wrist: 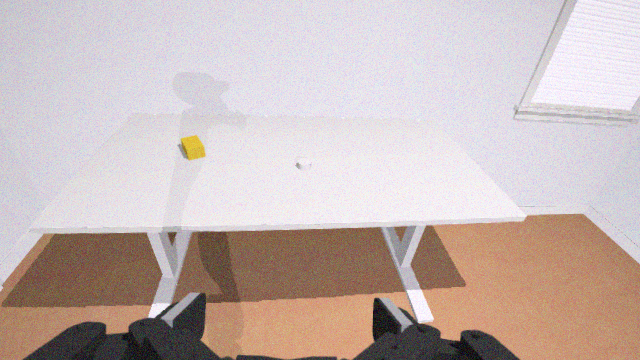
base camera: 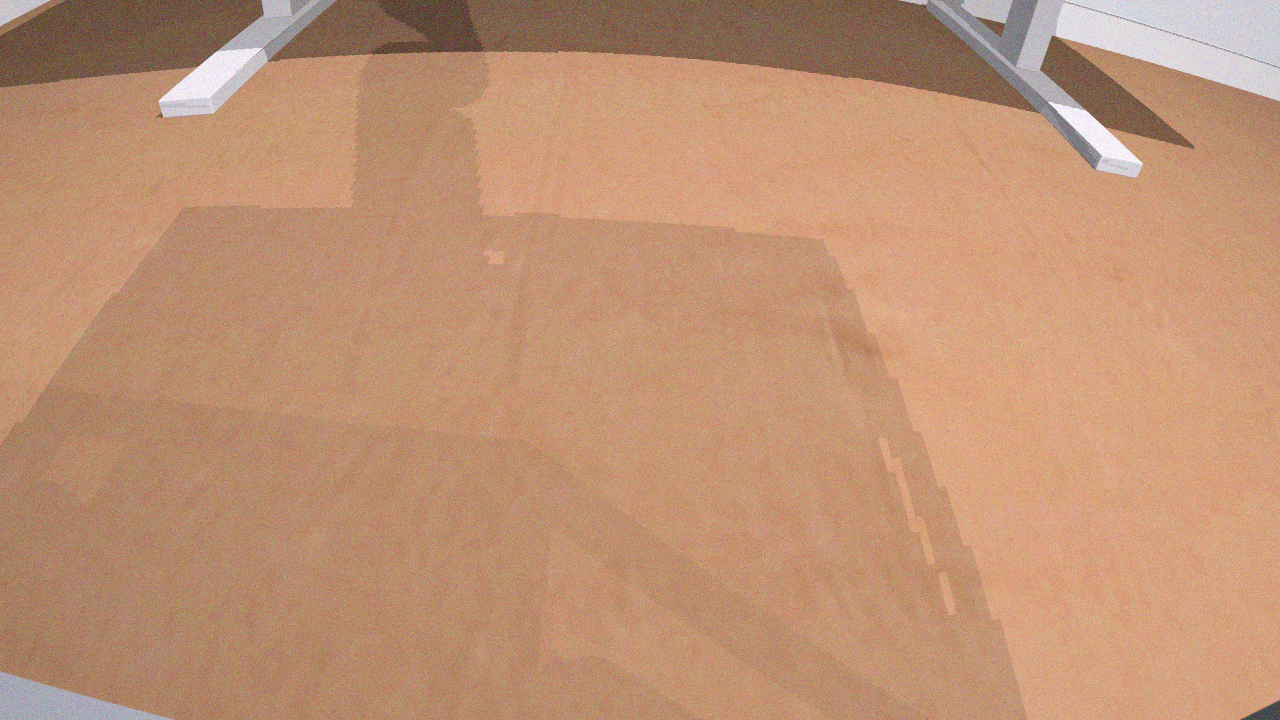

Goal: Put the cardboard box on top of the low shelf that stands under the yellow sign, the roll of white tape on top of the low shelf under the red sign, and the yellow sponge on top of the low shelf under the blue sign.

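Places are measured from the arm's base along level axes (x back, y up, z left), in centimetres.
Pixels of known places: gripper, fingertip midpoint: (wrist: 290, 315).
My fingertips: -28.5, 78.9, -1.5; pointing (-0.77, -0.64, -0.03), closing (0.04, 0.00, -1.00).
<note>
For each thing: its top centre in the pictures, then the offset to it from my fingertips, as dx, dy, dz. Level surfaces: height alone.
- yellow sponge at its top centre: (wrist: 191, 142) -92.7, -42.1, +37.4
- white table at its surface level: dy -46.6
- white tape at its top centre: (wrist: 304, 161) -84.7, -44.2, -5.1
- brown floor at its surface level: dy -118.6
The yellow sponge (wrist: 193, 147) lies on the left part of a white table (wrist: 350, 200) in the wrist view. The roll of white tape (wrist: 303, 163) lies on the same table, near its middle and to the right of the sponge. My gripper (wrist: 290, 315) is open and empty at the bottom of the wrist view; its fingers stand wide apart, with the table beyond them. The cardboard box, the low shelves and the yellow, red and blue signs do not show in either view.
The table's white feet (base camera: 214, 80) (base camera: 1087, 134) stand on the brown floor (base camera: 1163, 402) at the left and right of the base camera view. A pale wall (wrist: 325, 60) rises behind the table. A window (wrist: 590, 60) with blinds is at the upper right of the wrist view.
</note>
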